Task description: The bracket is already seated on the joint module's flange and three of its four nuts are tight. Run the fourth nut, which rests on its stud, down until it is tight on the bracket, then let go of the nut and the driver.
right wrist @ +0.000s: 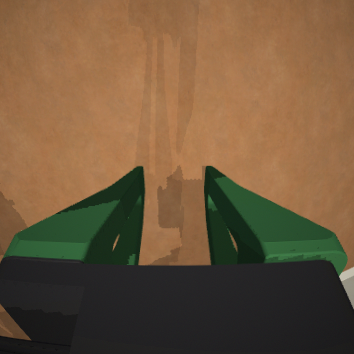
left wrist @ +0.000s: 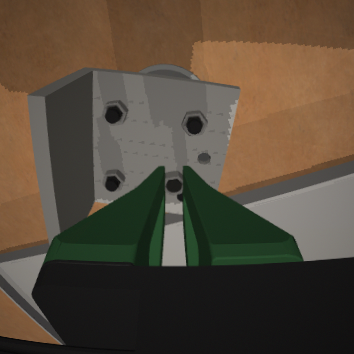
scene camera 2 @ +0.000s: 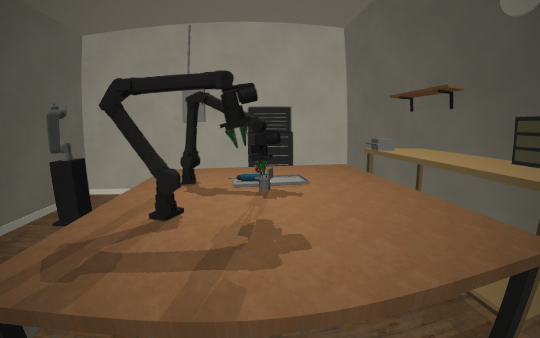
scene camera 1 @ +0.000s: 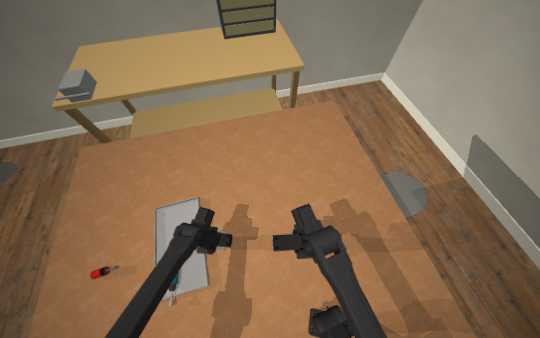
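Note:
The grey bracket sits on the joint module. Three hex nuts sit on its plate in the left wrist view. My left gripper is shut on the fourth nut, at the plate's lower right corner. A dark spot shows just beside that nut, partly behind a finger. How the nut meets its stud cannot be told. My right gripper is slightly open, empty and high above the table. A blue driver lies at the tray.
The grey tray lies beside the joint module, partly under my left arm in scene camera 1. A red screwdriver lies on the table to the tray's left. A second bench stands behind the table.

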